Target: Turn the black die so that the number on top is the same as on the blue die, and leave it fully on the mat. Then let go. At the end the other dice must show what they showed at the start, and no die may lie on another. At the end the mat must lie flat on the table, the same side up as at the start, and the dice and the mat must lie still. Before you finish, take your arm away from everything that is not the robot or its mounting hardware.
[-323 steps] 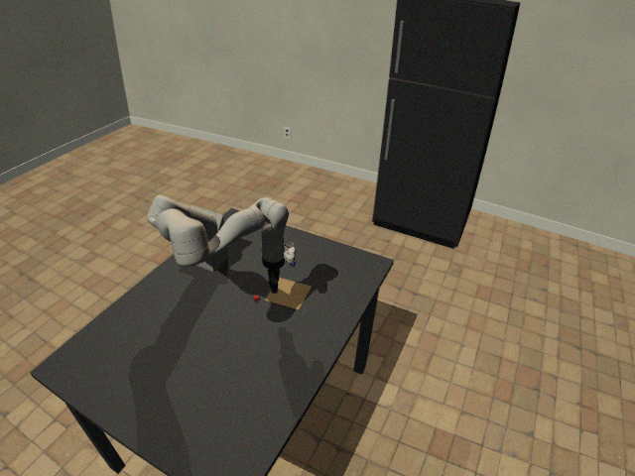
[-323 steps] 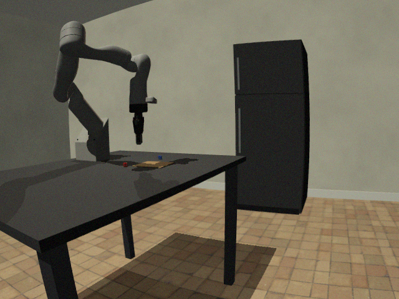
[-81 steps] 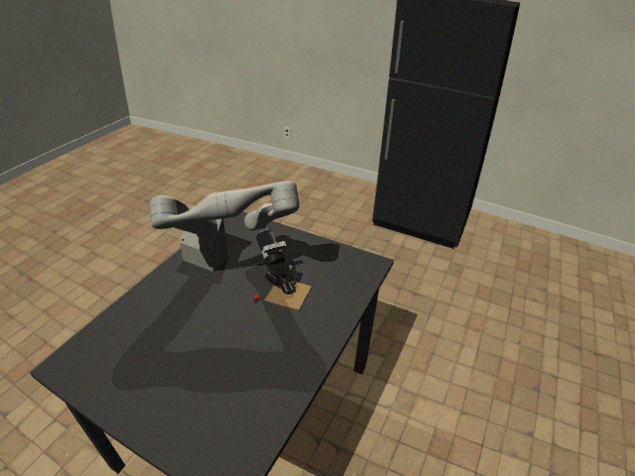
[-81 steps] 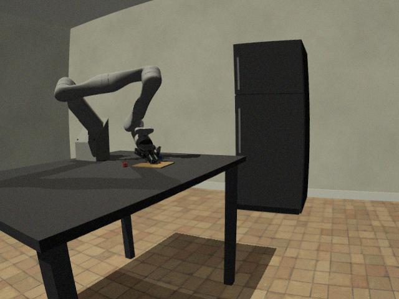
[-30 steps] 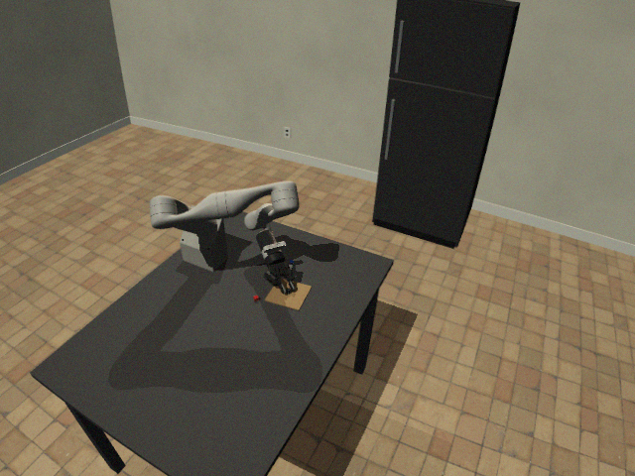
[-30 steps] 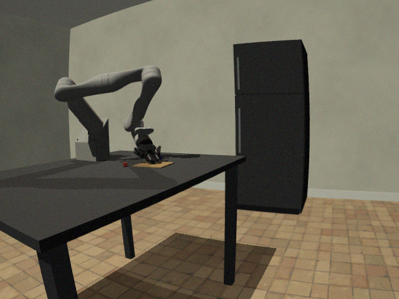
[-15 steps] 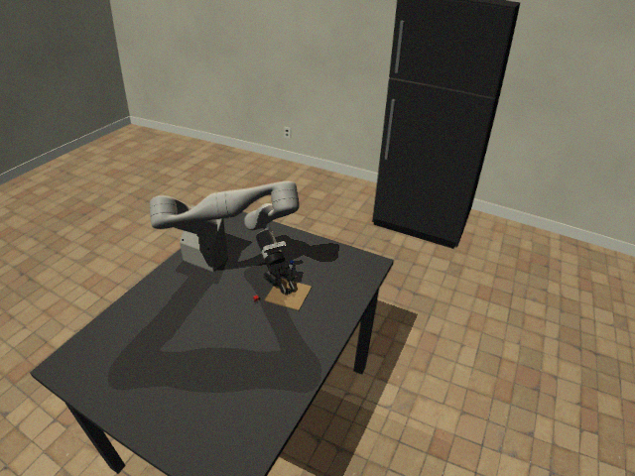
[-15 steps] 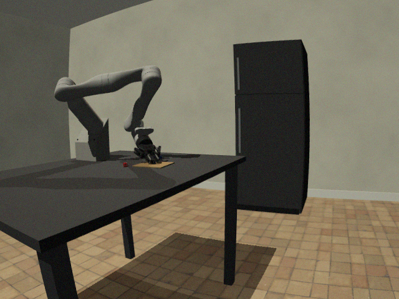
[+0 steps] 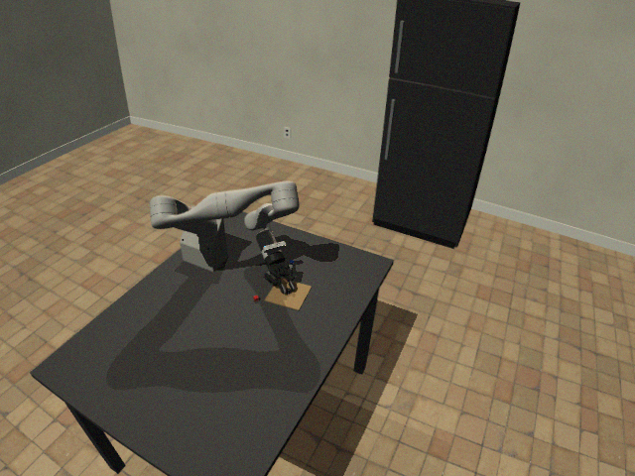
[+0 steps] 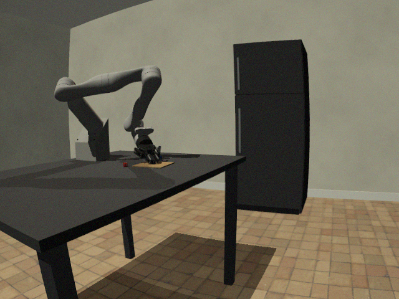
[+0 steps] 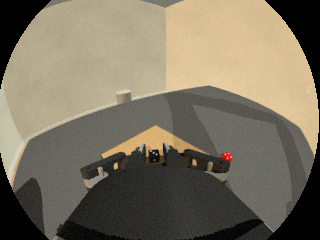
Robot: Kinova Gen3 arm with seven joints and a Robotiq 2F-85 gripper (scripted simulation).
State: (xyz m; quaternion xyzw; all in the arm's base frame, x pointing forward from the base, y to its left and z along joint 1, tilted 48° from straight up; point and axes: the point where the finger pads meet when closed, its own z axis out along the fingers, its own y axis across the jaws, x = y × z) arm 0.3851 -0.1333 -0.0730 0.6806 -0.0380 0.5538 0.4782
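Now: hand 1 cm short of the black die and 1 cm above it. Also, from my hand: tan mat 1 cm ahead, 2 cm below; then red die 9 cm behind, 9 cm to the right, 2 cm below; then blue die 6 cm behind, 16 cm to the left, 2 cm below.
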